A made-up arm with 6 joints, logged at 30 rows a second.
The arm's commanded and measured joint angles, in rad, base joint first. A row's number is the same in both.
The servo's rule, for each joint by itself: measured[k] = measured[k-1] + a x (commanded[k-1-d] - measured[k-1]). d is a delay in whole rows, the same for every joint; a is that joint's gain. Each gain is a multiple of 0.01, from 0.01 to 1. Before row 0 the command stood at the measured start. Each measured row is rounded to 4 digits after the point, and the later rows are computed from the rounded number. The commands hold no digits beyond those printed.
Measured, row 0:
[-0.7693 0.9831 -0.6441 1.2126 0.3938 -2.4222]
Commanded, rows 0 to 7:
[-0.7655 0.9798 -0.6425 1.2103 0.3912 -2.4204]
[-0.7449 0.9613 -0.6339 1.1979 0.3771 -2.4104]
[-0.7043 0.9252 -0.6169 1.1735 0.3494 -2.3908]
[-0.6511 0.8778 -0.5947 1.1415 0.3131 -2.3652]
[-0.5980 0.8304 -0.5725 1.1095 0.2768 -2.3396]
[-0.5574 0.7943 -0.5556 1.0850 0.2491 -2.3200]
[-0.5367 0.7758 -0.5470 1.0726 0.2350 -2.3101]
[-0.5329 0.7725 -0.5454 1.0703 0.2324 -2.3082]
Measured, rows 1 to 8:
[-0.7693 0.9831 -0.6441 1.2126 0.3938 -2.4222]
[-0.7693 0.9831 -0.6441 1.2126 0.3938 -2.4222]
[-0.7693 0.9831 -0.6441 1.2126 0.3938 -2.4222]
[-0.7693 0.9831 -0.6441 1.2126 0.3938 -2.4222]
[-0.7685 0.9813 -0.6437 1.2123 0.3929 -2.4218]
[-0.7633 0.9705 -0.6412 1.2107 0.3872 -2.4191]
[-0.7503 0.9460 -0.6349 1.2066 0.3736 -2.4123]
[-0.7285 0.9092 -0.6244 1.1994 0.3518 -2.4010]
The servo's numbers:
d 4
a 0.22 0.54 0.26 0.11 0.36 0.24

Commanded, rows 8 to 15:
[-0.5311 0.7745 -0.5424 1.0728 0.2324 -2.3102]
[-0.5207 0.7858 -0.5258 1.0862 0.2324 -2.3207]
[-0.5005 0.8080 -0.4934 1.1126 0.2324 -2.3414]
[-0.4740 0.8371 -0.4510 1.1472 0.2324 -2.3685]
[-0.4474 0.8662 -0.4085 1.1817 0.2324 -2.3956]
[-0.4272 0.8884 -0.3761 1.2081 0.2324 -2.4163]
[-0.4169 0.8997 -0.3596 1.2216 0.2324 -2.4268]
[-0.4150 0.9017 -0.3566 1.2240 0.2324 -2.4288]
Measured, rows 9 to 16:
[-0.6998 0.8666 -0.6109 1.1895 0.3248 -2.3863]
[-0.6685 0.8276 -0.5965 1.1780 0.2975 -2.3704]
[-0.6395 0.7996 -0.5836 1.1664 0.2750 -2.3559]
[-0.6160 0.7850 -0.5737 1.1558 0.2597 -2.3445]
[-0.5973 0.7793 -0.5656 1.1467 0.2499 -2.3363]
[-0.5804 0.7828 -0.5553 1.1400 0.2436 -2.3326]
[-0.5628 0.7964 -0.5392 1.1370 0.2396 -2.3347]
[-0.5433 0.8184 -0.5163 1.1381 0.2370 -2.3428]

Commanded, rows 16 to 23:
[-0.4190 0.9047 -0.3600 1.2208 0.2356 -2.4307]
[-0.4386 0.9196 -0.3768 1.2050 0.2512 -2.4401]
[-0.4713 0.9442 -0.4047 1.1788 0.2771 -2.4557]
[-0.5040 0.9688 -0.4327 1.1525 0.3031 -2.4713]
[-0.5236 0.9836 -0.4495 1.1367 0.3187 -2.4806]
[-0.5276 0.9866 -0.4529 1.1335 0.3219 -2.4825]
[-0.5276 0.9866 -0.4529 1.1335 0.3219 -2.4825]
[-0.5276 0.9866 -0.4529 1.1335 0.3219 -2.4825]
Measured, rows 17 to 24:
[-0.5222 0.8442 -0.4883 1.1429 0.2353 -2.3555]
[-0.5013 0.8681 -0.4591 1.1501 0.2343 -2.3701]
[-0.4827 0.8852 -0.4332 1.1580 0.2336 -2.3837]
[-0.4678 0.8941 -0.4133 1.1653 0.2332 -2.3945]
[-0.4571 0.8998 -0.3994 1.1714 0.2341 -2.4032]
[-0.4530 0.9105 -0.3935 1.1751 0.2403 -2.4121]
[-0.4570 0.9287 -0.3964 1.1755 0.2535 -2.4226]
[-0.4673 0.9504 -0.4058 1.1730 0.2714 -2.4343]

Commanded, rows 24 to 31:
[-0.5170 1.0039 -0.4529 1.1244 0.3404 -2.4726]
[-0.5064 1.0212 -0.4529 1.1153 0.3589 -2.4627]
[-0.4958 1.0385 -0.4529 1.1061 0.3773 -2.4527]
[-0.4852 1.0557 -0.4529 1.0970 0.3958 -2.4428]
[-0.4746 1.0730 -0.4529 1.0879 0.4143 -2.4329]
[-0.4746 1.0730 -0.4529 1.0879 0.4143 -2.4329]
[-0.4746 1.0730 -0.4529 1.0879 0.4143 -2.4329]
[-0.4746 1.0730 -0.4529 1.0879 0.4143 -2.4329]
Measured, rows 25 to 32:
[-0.4797 0.9683 -0.4172 1.1690 0.2884 -2.4454]
[-0.4902 0.9782 -0.4265 1.1651 0.3005 -2.4543]
[-0.4984 0.9827 -0.4334 1.1616 0.3082 -2.4611]
[-0.5048 0.9848 -0.4385 1.1585 0.3131 -2.4662]
[-0.5075 0.9951 -0.4422 1.1547 0.3229 -2.4677]
[-0.5073 1.0092 -0.4450 1.1504 0.3359 -2.4665]
[-0.5048 1.0250 -0.4471 1.1455 0.3508 -2.4632]
[-0.5005 1.0416 -0.4486 1.1402 0.3670 -2.4583]

